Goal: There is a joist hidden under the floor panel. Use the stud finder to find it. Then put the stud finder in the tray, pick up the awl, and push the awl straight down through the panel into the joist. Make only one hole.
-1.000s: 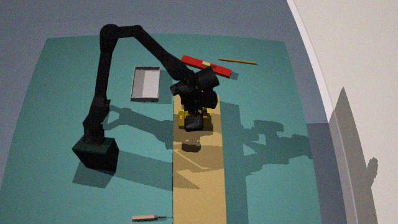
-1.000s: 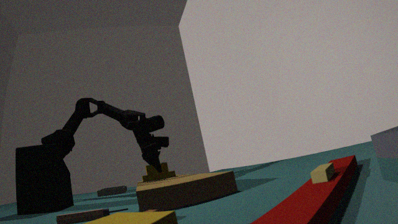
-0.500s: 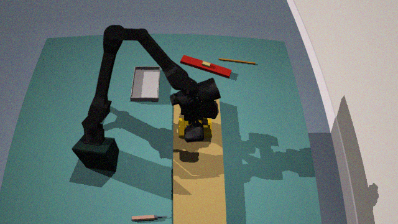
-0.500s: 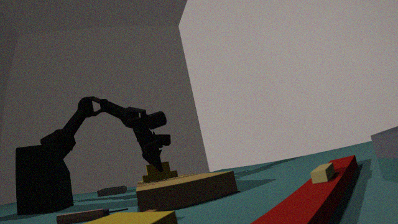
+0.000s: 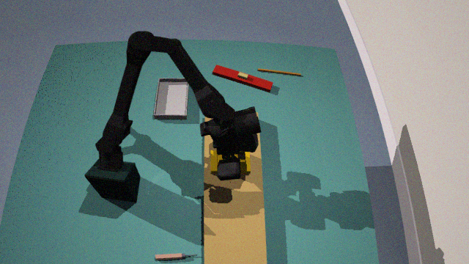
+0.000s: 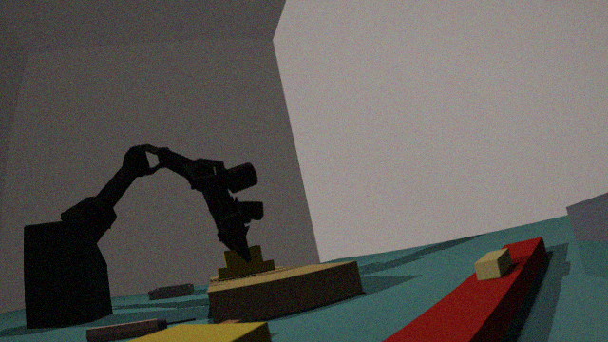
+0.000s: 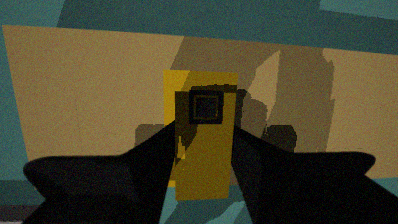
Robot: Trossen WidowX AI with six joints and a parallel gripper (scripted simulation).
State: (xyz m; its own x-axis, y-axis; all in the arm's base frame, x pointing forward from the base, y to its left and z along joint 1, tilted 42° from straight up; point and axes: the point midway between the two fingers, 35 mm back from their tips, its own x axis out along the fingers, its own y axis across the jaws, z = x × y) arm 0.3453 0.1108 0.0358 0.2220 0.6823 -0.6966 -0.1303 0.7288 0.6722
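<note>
Right now my gripper tip is 24 cm past the tray, 24 cm to the right of it and 5 cm above it. From my gripper tip the other things lie so: stud finder (2 cm above); square indicator (2 cm ahead, 3 cm above); awl (12 cm behind, 31 cm to the right, 6 cm below).
</note>
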